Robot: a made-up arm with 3 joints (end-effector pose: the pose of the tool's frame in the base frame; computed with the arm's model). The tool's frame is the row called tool.
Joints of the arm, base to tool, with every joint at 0 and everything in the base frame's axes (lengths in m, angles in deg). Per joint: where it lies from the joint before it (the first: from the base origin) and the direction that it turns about. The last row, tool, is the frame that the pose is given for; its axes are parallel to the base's.
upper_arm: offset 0 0 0.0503 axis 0 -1 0
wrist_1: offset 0.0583 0.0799 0.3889 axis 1 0 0
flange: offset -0.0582 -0.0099 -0.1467 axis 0 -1 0
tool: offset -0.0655 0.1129 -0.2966
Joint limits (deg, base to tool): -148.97..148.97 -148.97..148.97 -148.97..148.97
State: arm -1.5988 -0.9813 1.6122
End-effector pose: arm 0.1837 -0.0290 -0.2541 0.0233 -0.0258 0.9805
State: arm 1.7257 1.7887 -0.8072
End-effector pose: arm -0.5086 0.3549 -0.2917 -0.2017 -0.7197 1.9252
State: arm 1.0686 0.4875 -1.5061
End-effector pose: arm -0.4498 0.2180 -0.0451 0.2449 0.3766 0.5267
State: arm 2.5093 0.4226 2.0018
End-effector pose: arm -0.4500 0.2076 -0.0615 -2.1774 1.1563 -1.9597
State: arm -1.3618 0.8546 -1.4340
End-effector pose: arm 0.3151 0.2397 0.4265 2.9784 0.2717 2.2537
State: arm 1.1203 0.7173 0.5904
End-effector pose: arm -0.0714 0.4399 0.2079 2.2447 -1.1958 -1.6144
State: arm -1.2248 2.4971 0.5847
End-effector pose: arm 0.7846 0.2560 0.2171 0.6074 1.2057 -1.9504
